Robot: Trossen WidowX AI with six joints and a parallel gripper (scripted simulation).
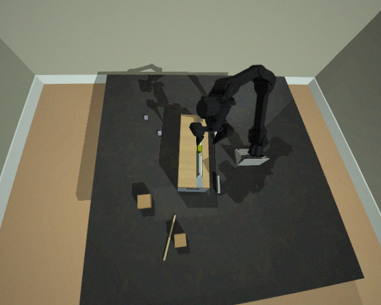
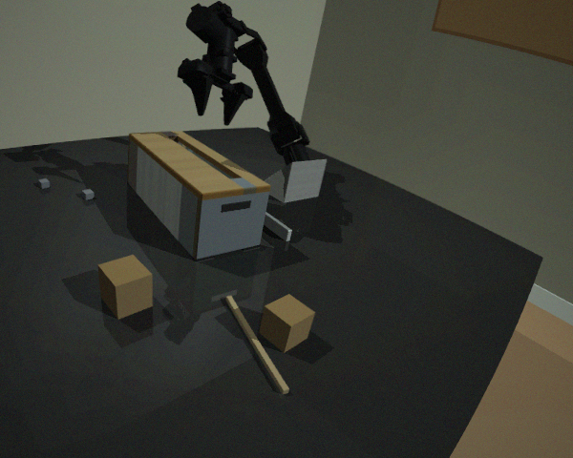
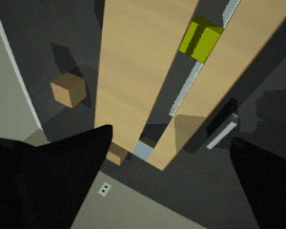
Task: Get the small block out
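The long box lies 2 cm to the right of my gripper tip and 14 cm below it. Also, from my gripper tip: thin wooden stick 17 cm ahead, 37 cm to the left, 20 cm below; yellow-green block 1 cm ahead, 3 cm to the right, 12 cm below; tan cube 11 cm behind, 32 cm to the right, 18 cm below.
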